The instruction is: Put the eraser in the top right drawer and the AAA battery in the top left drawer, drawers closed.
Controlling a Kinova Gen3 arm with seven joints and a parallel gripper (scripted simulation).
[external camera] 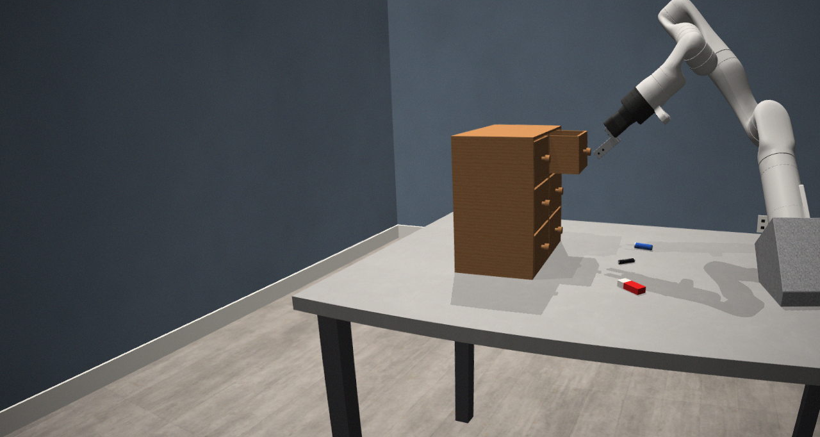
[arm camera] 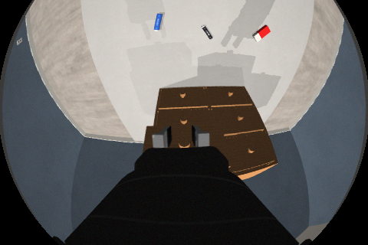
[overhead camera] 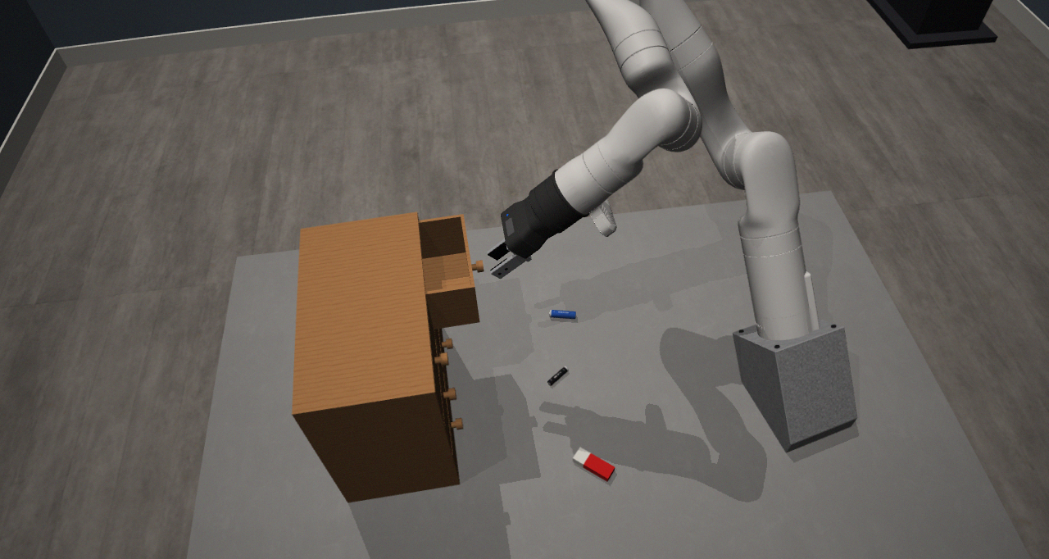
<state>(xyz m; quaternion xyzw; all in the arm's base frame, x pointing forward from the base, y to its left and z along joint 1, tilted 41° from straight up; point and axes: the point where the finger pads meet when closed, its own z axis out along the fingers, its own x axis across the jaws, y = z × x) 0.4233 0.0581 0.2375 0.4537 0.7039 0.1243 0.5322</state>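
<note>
Right now my hand is 25 cm above the white eraser, 24 cm to the right of it and 10 cm past it. Round my hand: thicker blue battery: 25 cm below, 11 cm behind, 6 cm to the right; then thin black battery: 25 cm below, 8 cm behind, 7 cm to the left.
</note>
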